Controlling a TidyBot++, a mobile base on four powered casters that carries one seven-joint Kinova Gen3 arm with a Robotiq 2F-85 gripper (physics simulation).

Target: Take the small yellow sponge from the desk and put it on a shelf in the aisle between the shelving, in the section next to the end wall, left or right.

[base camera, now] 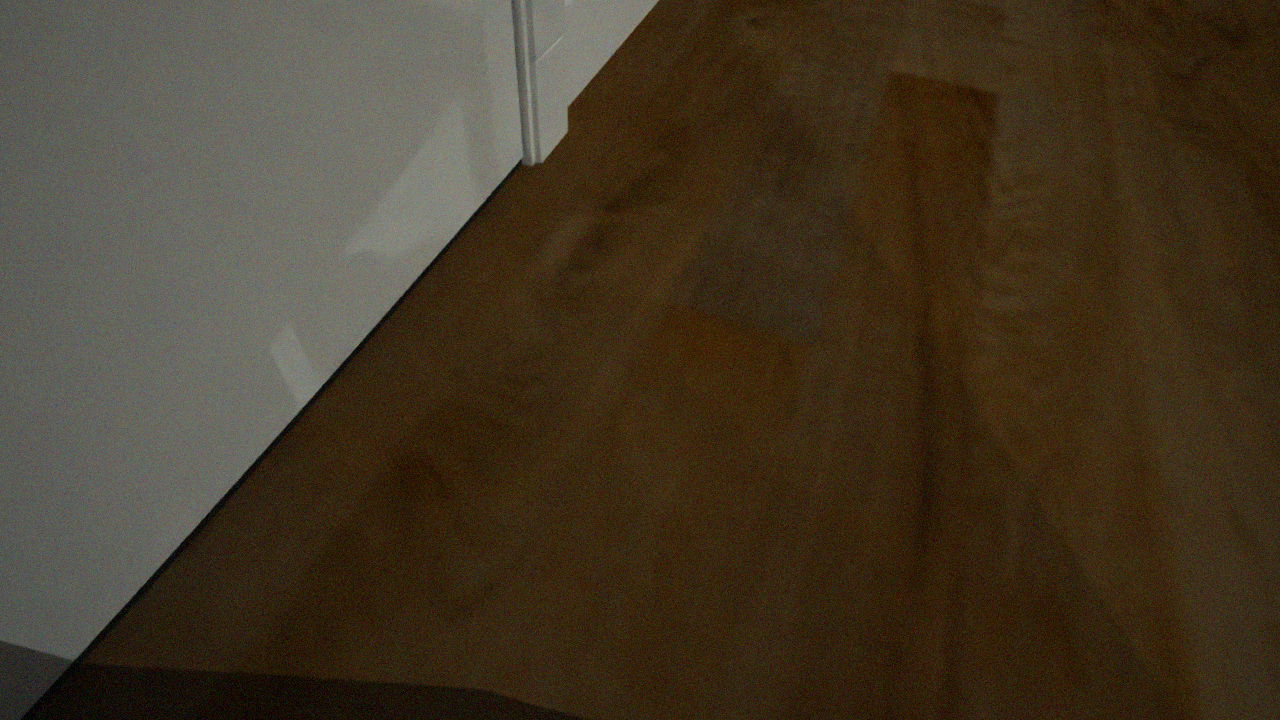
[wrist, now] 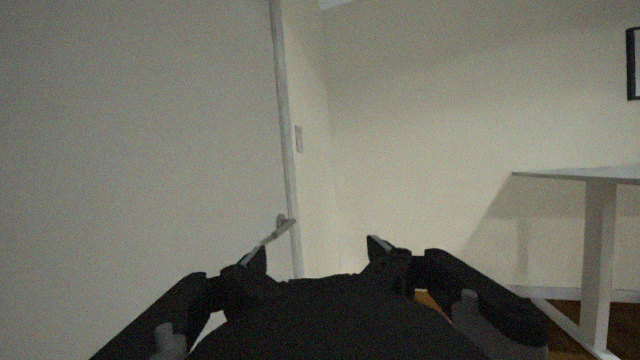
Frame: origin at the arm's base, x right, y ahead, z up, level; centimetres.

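Seen in the pictures: gripper, fingertip midpoint: (wrist: 317,252).
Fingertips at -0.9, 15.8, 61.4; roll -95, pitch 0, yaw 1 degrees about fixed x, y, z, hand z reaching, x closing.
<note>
A point is followed by its place in that frame, as x, y, z.
My gripper (wrist: 317,251) @(-0.9, 15.8, 61.4) is open in the wrist view, its two black fingertips wide apart with no object between them. The desk (wrist: 597,173) @(138.6, 79.4, 55.4), a pale top on a light leg, shows in part at the right edge of the wrist view, well beyond and to the right of the fingers. The small yellow sponge does not show in either view. The shelving does not show in either view.
A pale door (wrist: 150,125) @(-22.0, 25.5, 76.0) with a lever handle (wrist: 281,227) @(-10.7, 48.1, 53.6) stands close on the left. A light switch (wrist: 298,139) @(-6.7, 82.3, 82.2) is on the wall beyond it. A picture frame (wrist: 630,64) @(202.8, 101.1, 118.6) shows at the right. In the base view, a white panel (base camera: 223,223) @(-19.1, 35.4, -25.7) borders the wooden floor (base camera: 805,447) @(10.6, 35.7, -39.6).
</note>
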